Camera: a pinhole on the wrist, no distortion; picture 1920 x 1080 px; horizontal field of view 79.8 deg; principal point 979.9 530.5 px. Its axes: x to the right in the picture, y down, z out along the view. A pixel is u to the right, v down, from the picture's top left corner.
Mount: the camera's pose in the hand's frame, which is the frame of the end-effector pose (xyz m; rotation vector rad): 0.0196 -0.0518 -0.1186 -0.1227 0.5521 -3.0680
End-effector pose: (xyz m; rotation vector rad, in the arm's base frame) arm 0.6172 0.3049 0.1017 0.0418 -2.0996 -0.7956
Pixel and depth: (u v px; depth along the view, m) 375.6 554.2 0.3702
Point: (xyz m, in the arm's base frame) 0.2643 0.1970 0.0888
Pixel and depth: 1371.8 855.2 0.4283
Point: 0.4092 0.2095 -0.2450
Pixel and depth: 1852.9 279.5 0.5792
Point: 0.4433 0.5608 -0.4596
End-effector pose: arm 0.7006 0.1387 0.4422 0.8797 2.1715 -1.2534
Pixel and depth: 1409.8 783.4 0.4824
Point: 0.5715 -0.2895 0.5662
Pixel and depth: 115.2 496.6 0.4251
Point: 0.3413 -0.0474 0.1705
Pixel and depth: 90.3 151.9 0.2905
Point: 0.4942 0.0461 0.2146
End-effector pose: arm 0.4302 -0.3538 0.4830 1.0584 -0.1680 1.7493
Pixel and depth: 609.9 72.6 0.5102
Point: 0.6784 -0.4174 0.8820
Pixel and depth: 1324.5 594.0 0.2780
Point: 0.6497 -0.3866 0.4801
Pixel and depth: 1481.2 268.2 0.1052
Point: 0.4818 -0.3309 0.4411
